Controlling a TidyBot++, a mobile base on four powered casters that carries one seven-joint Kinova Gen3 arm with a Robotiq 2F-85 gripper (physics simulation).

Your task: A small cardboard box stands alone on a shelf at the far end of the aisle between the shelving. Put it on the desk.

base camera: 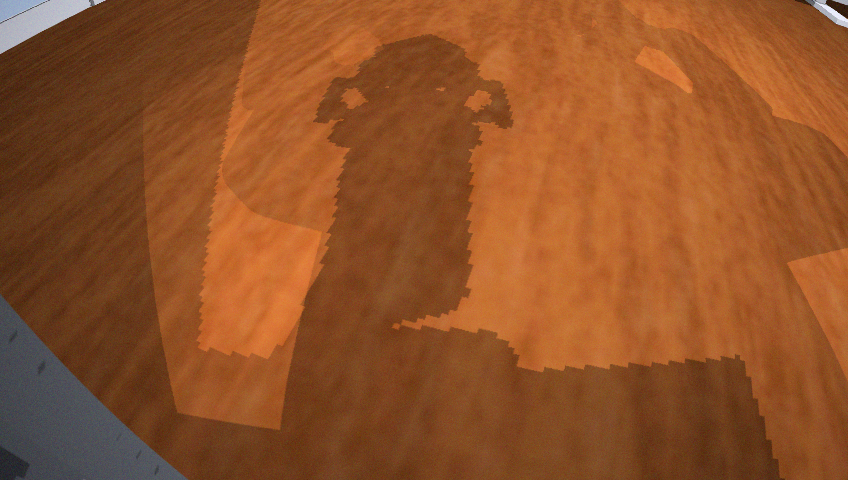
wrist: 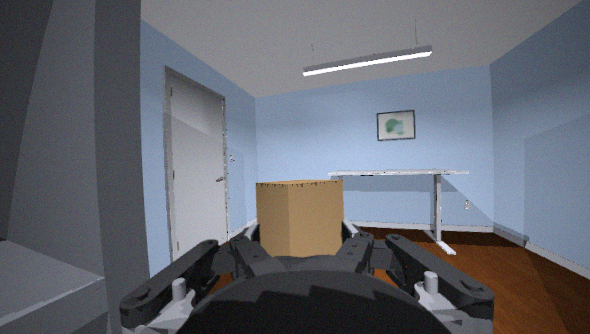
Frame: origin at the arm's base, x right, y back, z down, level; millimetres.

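Where they show: gripper, between the fingertips: (wrist: 300, 230).
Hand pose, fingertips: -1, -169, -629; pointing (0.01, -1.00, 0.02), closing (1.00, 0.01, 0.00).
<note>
After its pixels a point has its place, as x, y, z.
The small cardboard box (wrist: 315, 217) @[10, -138, -651] is upright between the fingers of my gripper (wrist: 300, 230) @[-1, -169, -629] in the wrist view, and the gripper is shut on it. The desk (wrist: 400, 173) @[1222, -1973, -542], white with a thin top and a white leg, stands against the far blue wall, right of the box in the wrist view. Part of its left side is hidden behind the box. In the base camera view the shadow of the arm and gripper falls on the floor, and part of a white foot shows at the top right corner.
A grey shelving unit (wrist: 117, 150) @[-176, -168, -711] (base camera: 53, 404) @[-175, -171, 229] stands close on the left. A white door (wrist: 197, 175) @[-1161, -1981, -598] is in the left wall beyond it. A framed picture (wrist: 396, 125) @[1611, -2665, -1249] hangs above the desk. The wooden floor (base camera: 595, 237) @[170, -471, 397] (wrist: 505, 270) @[1983, -1501, 397] stretches ahead, with a blue wall (wrist: 555, 175) @[2627, -1566, -491] at the right.
</note>
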